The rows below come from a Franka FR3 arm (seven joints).
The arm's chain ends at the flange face. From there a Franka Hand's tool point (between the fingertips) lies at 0.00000 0.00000 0.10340 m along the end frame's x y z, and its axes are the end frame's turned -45 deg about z.
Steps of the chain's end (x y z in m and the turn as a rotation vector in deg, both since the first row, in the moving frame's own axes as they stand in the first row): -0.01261 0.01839 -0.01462 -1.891 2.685 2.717; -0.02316 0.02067 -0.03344 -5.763 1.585 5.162; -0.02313 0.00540 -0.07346 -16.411 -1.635 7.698
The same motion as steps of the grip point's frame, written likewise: -0.02105 0.00995 -0.01479 -3.236 0.561 2.717; -0.03673 0.00735 -0.03400 -5.196 -2.954 5.162; -0.04407 0.00447 -0.07771 -10.448 -12.760 7.698
